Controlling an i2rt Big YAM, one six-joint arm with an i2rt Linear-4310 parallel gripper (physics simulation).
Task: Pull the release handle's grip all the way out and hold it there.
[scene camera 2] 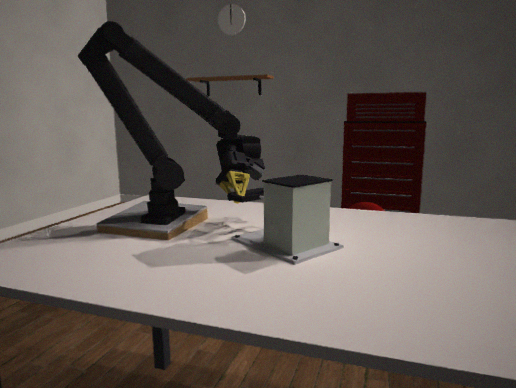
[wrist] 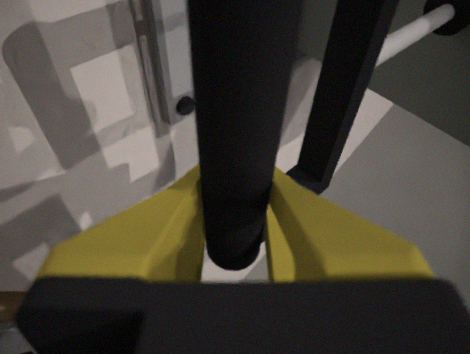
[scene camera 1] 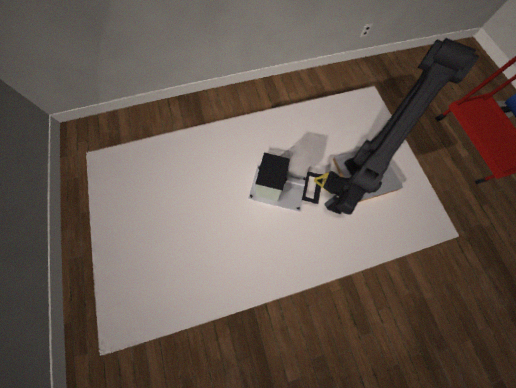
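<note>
The release mechanism is a pale green box (scene camera 1: 268,193) (scene camera 2: 297,220) (wrist: 425,82) with a black top, standing on a grey base plate (scene camera 1: 291,195) (scene camera 2: 250,240). A light rod (scene camera 1: 296,178) (wrist: 412,36) runs out of its side to a black rectangular handle frame (scene camera 1: 311,201) (wrist: 340,90), which stands clear of the box with a stretch of rod showing. My gripper (scene camera 1: 321,180) (scene camera 2: 237,184) (wrist: 234,176) is shut on the handle's thick round grip (wrist: 242,115), a yellow finger on each side of it. In scene camera 2 the box hides the rod.
The arm's base board (scene camera 1: 391,184) (scene camera 2: 187,224) lies on the white table (scene camera 1: 200,240) (scene camera 2: 400,300), on the side of the handle away from the box. A red cart (scene camera 1: 487,132) stands beside the table. A red tool cabinet (scene camera 2: 384,155) stands behind the table.
</note>
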